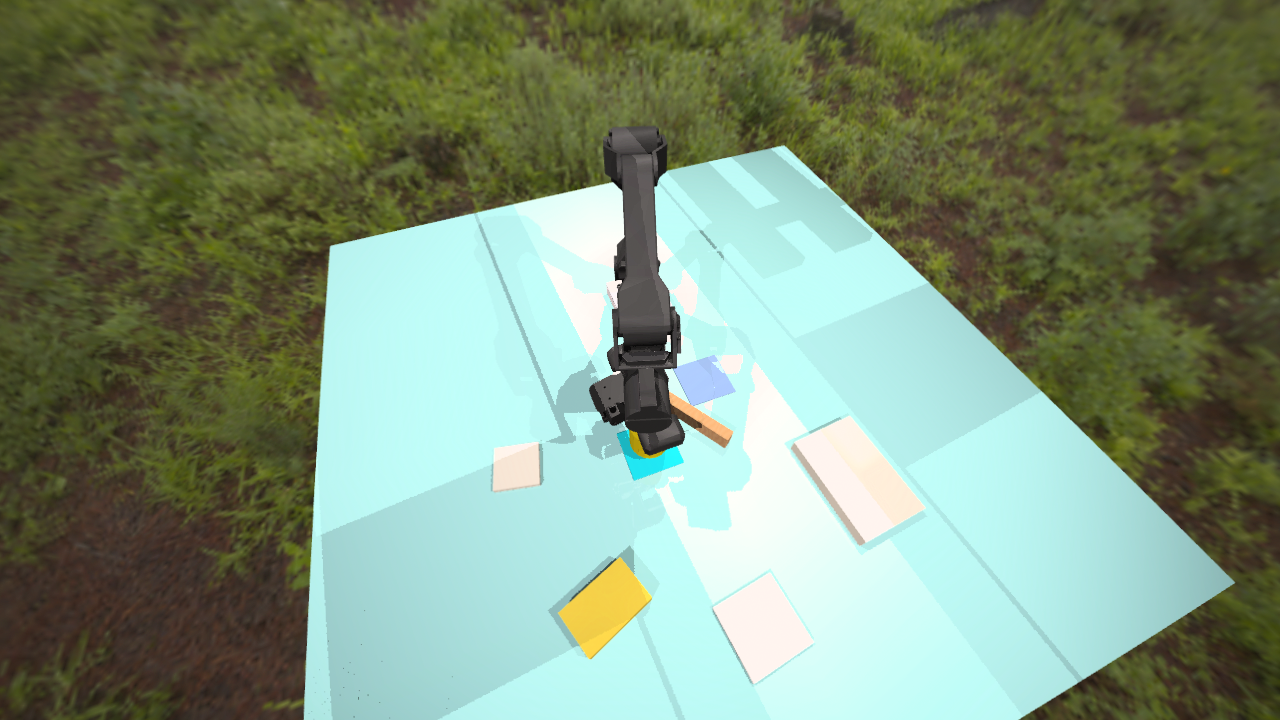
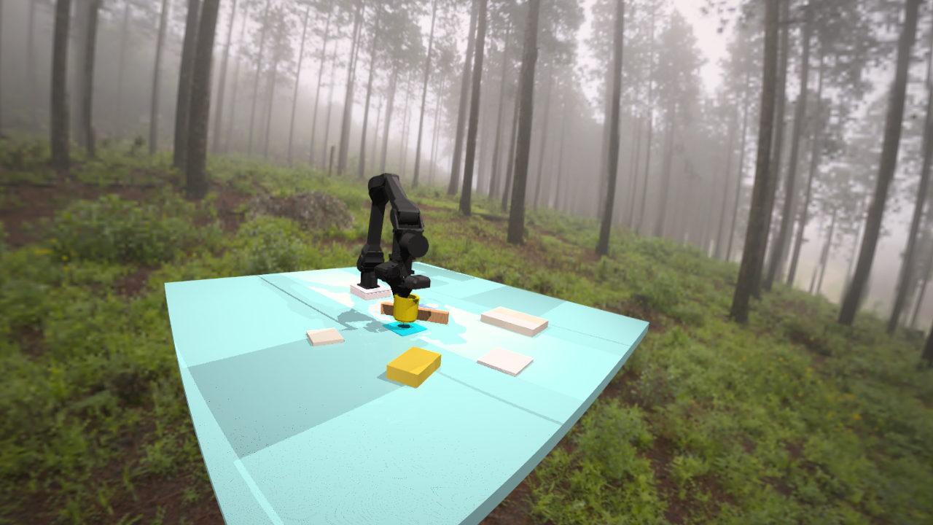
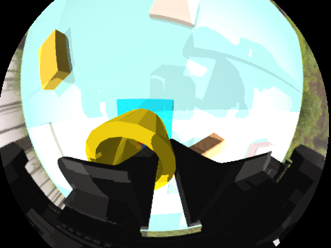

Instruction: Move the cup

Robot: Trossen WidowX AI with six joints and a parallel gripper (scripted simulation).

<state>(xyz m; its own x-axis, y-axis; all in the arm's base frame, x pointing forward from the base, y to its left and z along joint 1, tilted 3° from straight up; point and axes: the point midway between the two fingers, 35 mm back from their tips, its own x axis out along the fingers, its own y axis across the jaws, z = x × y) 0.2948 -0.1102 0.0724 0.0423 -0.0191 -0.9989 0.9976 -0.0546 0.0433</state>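
Now: gripper tip 60 mm above the cyan square and 30 mm short of it. From my gripper tip the other things lie so: yellow block (230 mm ahead, 160 mm to the right, 40 mm below); then yellow cup (20 mm ahead); then wooden bar (80 mm to the left, 50 mm below, 10 mm behind).
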